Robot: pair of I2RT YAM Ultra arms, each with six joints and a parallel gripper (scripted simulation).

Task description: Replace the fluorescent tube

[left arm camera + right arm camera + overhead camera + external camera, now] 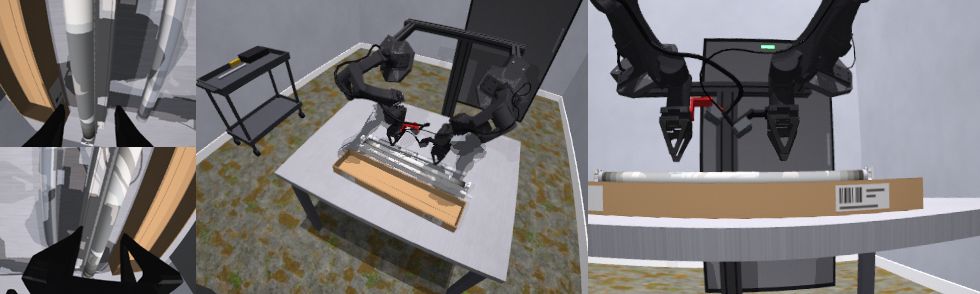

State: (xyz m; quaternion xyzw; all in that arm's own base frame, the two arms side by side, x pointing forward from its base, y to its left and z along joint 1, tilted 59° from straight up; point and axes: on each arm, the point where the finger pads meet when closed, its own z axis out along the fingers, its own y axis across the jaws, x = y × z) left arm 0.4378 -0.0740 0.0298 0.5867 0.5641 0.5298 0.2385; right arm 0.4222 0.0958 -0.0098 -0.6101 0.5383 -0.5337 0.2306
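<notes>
Right now the old fluorescent tube is 12 cm to the left of my right hand, 5 cm below it and 3 cm ahead of it. The rest, counted from my right hand: light fixture 12 cm to the left, 6 cm below, 3 cm ahead; then carton 18 cm ahead, 11 cm to the left, 9 cm below; then LED tube 11 cm below, 10 cm to the left, 7 cm behind.
My left gripper is now 120 mm to the left of the old fluorescent tube, 50 mm above it and 20 mm short of it. From my left hand the other things lie so: light fixture: 120 mm to the right, 60 mm below, 20 mm ahead; carton: 170 mm ahead, 130 mm to the right, 90 mm below; LED tube: 140 mm to the right, 110 mm below, 80 mm behind.
</notes>
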